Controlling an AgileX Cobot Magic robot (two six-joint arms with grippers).
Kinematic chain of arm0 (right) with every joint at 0, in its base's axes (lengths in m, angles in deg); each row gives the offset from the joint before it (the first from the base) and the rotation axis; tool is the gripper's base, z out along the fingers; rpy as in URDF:
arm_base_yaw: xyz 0 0 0.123 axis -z
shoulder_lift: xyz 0 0 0 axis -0.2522 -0.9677 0
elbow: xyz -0.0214 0.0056 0.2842 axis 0.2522 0.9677 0
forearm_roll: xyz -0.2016 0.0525 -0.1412 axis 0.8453 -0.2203 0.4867
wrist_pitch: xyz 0 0 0 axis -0.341 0.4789 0.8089
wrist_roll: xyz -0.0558 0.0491 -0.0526 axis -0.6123 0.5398 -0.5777
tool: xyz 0 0 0 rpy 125.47 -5.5 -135.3
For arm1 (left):
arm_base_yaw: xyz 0 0 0.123 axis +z
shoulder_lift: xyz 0 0 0 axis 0.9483 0.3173 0
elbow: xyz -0.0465 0.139 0.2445 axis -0.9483 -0.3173 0
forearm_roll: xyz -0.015 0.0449 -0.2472 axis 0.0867 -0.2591 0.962
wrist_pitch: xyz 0 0 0 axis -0.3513 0.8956 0.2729
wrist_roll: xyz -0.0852 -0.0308 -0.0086 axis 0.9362 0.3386 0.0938
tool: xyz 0 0 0 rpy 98.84 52.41 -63.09
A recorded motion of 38 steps. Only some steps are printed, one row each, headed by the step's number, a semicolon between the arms.
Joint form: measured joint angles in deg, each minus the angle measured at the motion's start. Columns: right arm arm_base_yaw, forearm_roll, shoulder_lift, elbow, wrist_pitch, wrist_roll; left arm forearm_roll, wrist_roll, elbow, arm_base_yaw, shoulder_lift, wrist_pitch.
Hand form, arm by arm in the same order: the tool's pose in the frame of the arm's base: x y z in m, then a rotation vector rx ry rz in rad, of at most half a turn. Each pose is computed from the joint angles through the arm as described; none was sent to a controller.
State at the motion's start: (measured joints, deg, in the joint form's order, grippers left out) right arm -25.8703 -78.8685 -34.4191 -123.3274 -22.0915 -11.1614; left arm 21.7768 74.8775 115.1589 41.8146 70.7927 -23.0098
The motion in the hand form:
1: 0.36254 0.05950 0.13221 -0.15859 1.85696 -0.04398; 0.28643 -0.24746 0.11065 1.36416 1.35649 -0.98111
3: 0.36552 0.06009 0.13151 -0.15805 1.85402 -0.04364; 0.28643 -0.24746 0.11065 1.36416 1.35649 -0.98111
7: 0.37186 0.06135 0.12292 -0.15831 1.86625 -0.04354; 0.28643 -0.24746 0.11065 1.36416 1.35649 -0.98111
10: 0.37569 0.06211 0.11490 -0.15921 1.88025 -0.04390; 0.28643 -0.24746 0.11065 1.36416 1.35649 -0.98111
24: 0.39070 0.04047 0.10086 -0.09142 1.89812 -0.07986; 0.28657 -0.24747 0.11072 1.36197 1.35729 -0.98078
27: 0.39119 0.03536 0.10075 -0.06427 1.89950 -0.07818; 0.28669 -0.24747 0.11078 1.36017 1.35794 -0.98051
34: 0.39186 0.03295 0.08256 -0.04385 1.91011 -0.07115; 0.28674 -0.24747 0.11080 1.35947 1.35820 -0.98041
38: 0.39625 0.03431 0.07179 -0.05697 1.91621 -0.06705; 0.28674 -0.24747 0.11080 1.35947 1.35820 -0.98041
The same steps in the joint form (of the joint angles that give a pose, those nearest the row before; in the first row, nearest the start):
1: 0.00 0.00 -0.24 -0.31 0.00 0.00; 0.00 0.00 0.00 0.00 0.00 0.00
3: 0.00 0.00 -0.79 -1.03 0.00 0.00; 0.00 0.00 0.00 0.00 0.00 0.00
7: 0.00 0.00 -3.01 -2.55 0.00 0.12; 0.00 0.00 0.00 0.00 0.00 0.00
10: 0.00 0.00 -4.78 -3.51 0.00 0.23; 0.00 0.00 0.00 0.00 0.00 0.00
24: 3.52 -0.08 -8.57 -6.57 0.00 0.85; 0.12 0.00 0.00 0.00 0.00 0.00
27: 4.27 -0.08 -8.59 -6.57 0.01 1.75; 0.21 0.00 0.00 0.00 0.00 0.00
34: 4.64 0.45 -11.90 -6.78 -2.45 3.42; 0.25 0.00 0.00 0.00 0.00 0.00
38: 4.64 1.27 -14.28 -8.13 -3.07 3.70; 0.25 0.00 0.00 0.00 0.00 0.00

